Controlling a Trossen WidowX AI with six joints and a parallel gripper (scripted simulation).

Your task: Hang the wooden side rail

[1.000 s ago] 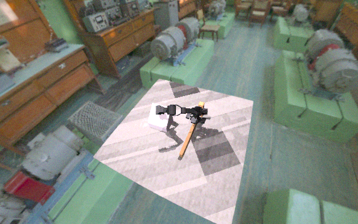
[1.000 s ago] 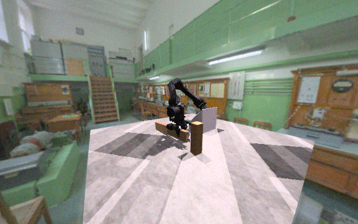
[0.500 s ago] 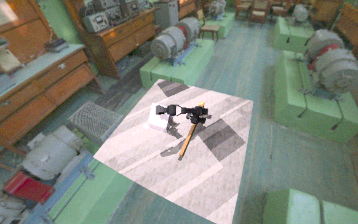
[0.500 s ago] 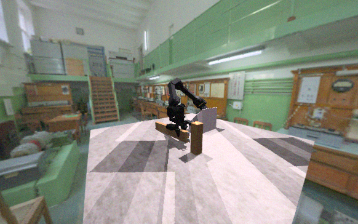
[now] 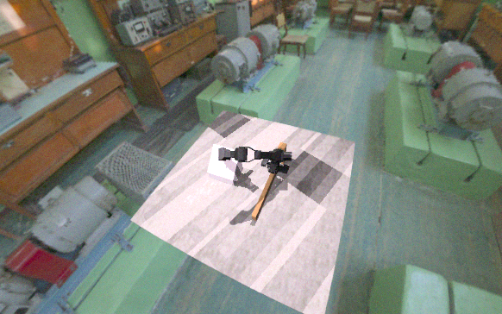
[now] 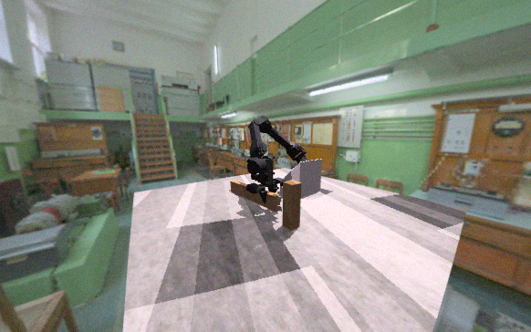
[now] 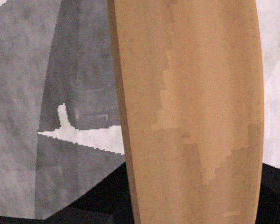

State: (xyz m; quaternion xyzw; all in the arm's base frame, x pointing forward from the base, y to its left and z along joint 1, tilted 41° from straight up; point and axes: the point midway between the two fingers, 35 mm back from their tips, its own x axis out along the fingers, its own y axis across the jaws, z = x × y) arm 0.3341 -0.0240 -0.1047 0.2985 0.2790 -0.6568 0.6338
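The wooden headboard post lies 150 mm to the left of my gripper tip, 40 mm above it and 10 mm ahead of it.
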